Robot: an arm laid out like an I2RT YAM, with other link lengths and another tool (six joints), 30 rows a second.
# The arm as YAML. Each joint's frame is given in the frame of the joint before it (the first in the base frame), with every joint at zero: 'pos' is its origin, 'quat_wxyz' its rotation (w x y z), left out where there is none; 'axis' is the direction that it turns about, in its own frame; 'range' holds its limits. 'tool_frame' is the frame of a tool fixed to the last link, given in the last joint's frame.
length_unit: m
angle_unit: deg
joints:
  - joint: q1
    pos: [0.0, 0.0, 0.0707]
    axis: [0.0, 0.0, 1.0]
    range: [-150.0, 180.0]
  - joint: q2
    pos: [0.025, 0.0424, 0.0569]
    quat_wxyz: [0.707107, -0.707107, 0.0, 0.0]
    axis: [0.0, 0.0, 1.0]
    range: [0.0, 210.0]
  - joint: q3
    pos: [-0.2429, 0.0, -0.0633]
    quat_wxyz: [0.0, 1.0, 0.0, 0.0]
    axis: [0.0, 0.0, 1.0]
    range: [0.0, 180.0]
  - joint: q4
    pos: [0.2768, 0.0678, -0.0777]
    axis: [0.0, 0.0, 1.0]
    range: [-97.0, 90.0]
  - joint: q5
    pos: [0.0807, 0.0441, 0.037]
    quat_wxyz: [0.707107, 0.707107, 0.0, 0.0]
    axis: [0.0, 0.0, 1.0]
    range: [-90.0, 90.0]
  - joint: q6
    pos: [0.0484, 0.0, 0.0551]
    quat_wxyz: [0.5, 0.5, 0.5, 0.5]
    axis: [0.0, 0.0, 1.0]
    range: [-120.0, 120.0]
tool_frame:
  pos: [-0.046, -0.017, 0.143]
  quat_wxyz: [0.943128, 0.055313, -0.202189, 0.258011]
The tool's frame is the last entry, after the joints.
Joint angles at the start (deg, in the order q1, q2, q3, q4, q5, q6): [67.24, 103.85, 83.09, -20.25, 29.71, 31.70]
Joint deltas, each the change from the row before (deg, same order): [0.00, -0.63, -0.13, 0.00, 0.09, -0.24]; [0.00, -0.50, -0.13, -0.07, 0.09, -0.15]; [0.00, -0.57, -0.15, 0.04, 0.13, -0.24]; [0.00, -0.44, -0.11, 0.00, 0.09, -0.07]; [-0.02, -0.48, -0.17, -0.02, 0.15, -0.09]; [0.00, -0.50, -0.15, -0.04, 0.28, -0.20]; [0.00, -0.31, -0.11, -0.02, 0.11, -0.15]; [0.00, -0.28, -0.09, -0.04, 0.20, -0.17]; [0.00, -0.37, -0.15, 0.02, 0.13, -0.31]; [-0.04, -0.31, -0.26, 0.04, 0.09, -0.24]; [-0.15, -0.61, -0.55, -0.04, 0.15, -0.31]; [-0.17, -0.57, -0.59, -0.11, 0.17, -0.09]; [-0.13, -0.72, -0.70, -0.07, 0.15, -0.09]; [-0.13, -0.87, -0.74, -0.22, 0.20, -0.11]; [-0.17, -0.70, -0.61, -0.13, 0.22, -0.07]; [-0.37, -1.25, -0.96, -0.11, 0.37, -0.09]
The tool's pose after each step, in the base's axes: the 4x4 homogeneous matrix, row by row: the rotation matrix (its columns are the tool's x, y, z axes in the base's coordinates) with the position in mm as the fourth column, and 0 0 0 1 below. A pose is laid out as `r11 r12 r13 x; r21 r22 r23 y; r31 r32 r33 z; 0 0 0 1`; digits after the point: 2 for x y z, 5 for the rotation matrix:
0.36949 -0.69553 0.61621 269.80; -0.60448 0.32374 0.72787 516.52; -0.70575 -0.64143 -0.30082 182.62; 0 0 0 1
0.37252 -0.69302 0.61722 269.53; -0.60257 0.32519 0.72881 515.35; -0.70579 -0.64341 -0.29645 186.04; 0 0 0 1
0.37726 -0.68921 0.61860 269.35; -0.59964 0.32726 0.73030 514.23; -0.70577 -0.64645 -0.28982 190.34; 0 0 0 1
0.37952 -0.68666 0.62005 269.22; -0.59699 0.33024 0.73113 513.29; -0.70680 -0.64764 -0.28459 193.65; 0 0 0 1
0.38155 -0.68346 0.62233 269.30; -0.59552 0.33316 0.73100 511.86; -0.70695 -0.64953 -0.27990 196.76; 0 0 0 1
0.38494 -0.67866 0.62550 269.45; -0.59536 0.33528 0.73016 510.24; -0.70524 -0.65347 -0.27498 200.18; 0 0 0 1
0.38731 -0.67638 0.62650 269.35; -0.59502 0.33568 0.73025 509.32; -0.70423 -0.65561 -0.27245 202.09; 0 0 0 1
0.38963 -0.67319 0.62849 269.48; -0.59589 0.33605 0.72937 508.26; -0.70221 -0.65870 -0.27021 203.87; 0 0 0 1
0.39393 -0.67013 0.62908 269.30; -0.59592 0.33488 0.72989 507.22; -0.69979 -0.66241 -0.26742 206.07; 0 0 0 1
0.39639 -0.66805 0.62975 269.34; -0.59721 0.33335 0.72953 505.90; -0.69730 -0.66527 -0.26683 206.80; 0 0 0 1
0.39800 -0.66485 0.63211 269.90; -0.60092 0.33169 0.72724 502.64; -0.69317 -0.66929 -0.26751 207.50; 0 0 0 1
0.39631 -0.66240 0.63574 270.70; -0.60544 0.33199 0.72334 498.99; -0.69020 -0.67157 -0.26947 207.34; 0 0 0 1
0.39543 -0.66003 0.63875 270.91; -0.60862 0.33255 0.72041 495.18; -0.68791 -0.67362 -0.27021 207.72; 0 0 0 1
0.39446 -0.65726 0.64219 270.95; -0.61276 0.33266 0.71684 490.62; -0.68478 -0.67628 -0.27152 208.57; 0 0 0 1
0.39282 -0.65385 0.64666 271.70; -0.61657 0.33445 0.71273 486.58; -0.68230 -0.67869 -0.27177 209.32; 0 0 0 1
0.38999 -0.64646 0.65574 273.77; -0.62071 0.34146 0.70578 479.68; -0.68017 -0.68227 -0.26810 212.19; 0 0 0 1

